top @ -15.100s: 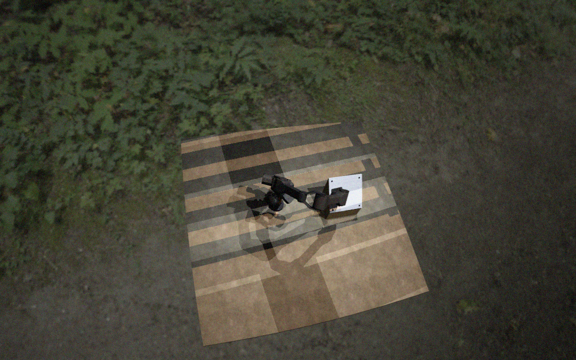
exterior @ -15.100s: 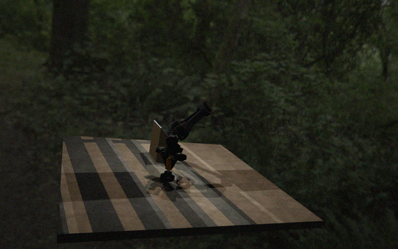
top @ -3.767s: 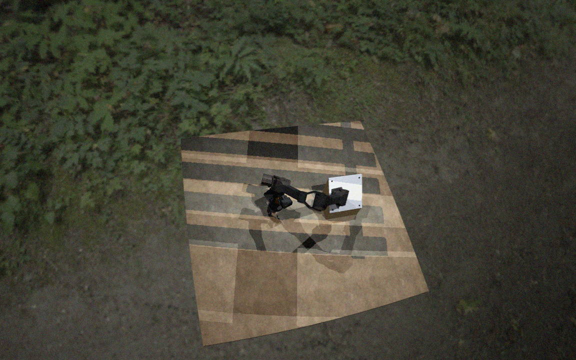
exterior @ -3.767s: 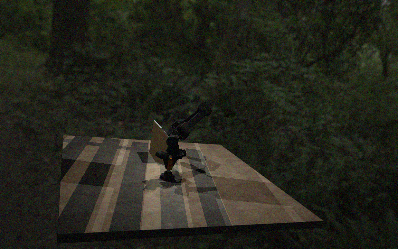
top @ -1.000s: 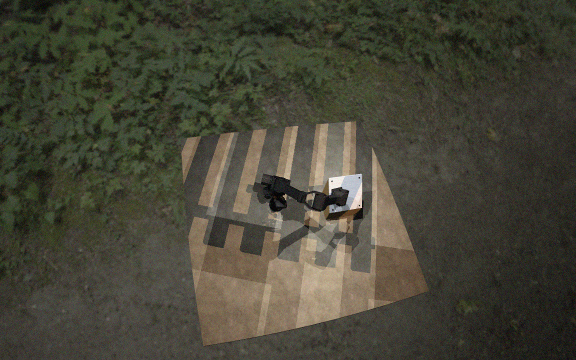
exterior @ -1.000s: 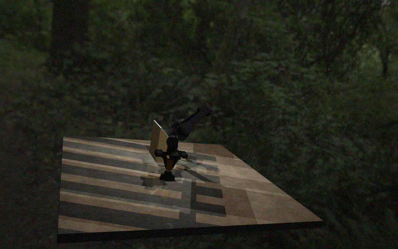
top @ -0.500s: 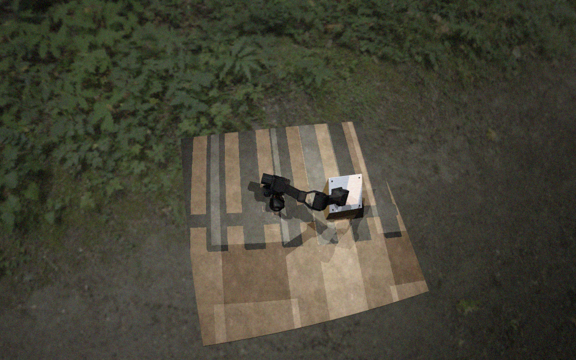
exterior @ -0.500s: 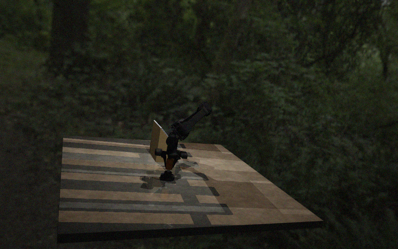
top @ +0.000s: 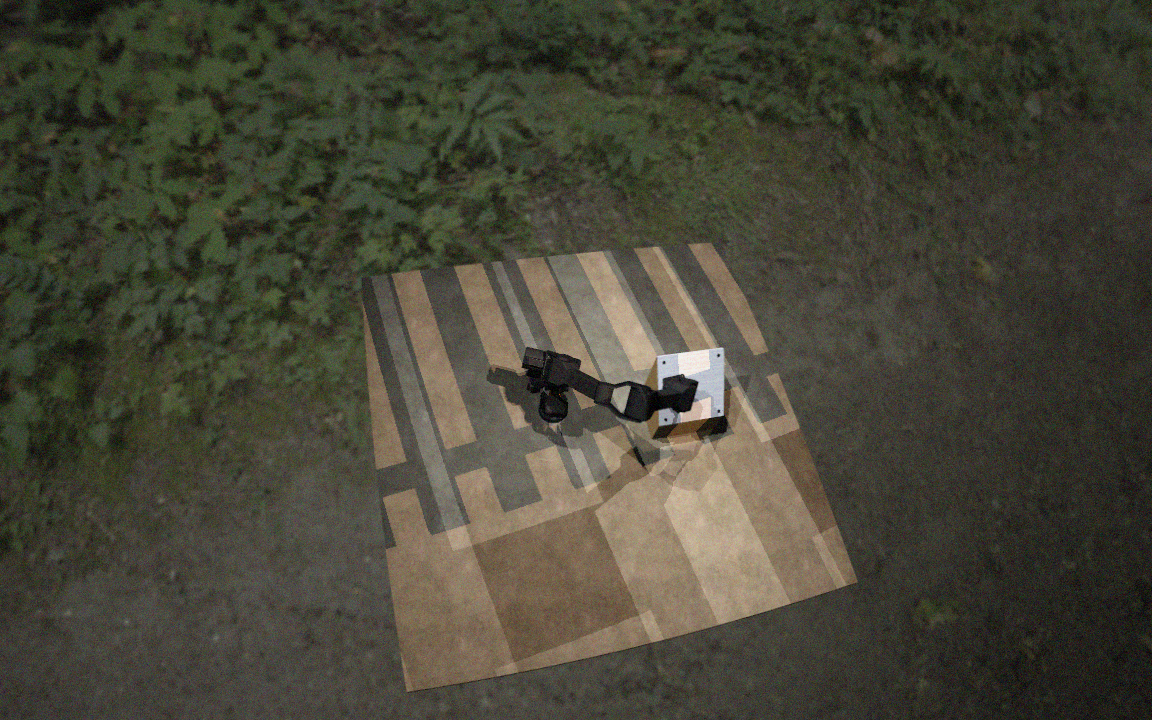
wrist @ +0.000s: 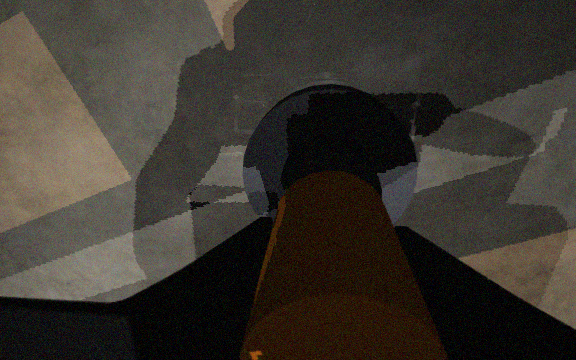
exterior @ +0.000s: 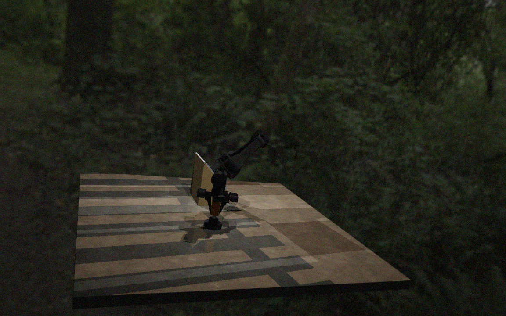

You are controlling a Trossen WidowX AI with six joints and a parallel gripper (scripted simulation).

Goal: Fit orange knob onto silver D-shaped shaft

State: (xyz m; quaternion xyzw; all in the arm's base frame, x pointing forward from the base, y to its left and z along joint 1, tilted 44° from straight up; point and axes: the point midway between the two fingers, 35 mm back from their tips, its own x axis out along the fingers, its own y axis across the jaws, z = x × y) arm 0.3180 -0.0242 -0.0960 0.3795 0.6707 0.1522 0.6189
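Right now the round dark pedestal is 40 mm below my gripper tip. The rest, counted from my gripper tip: orange knob: 30 mm above.
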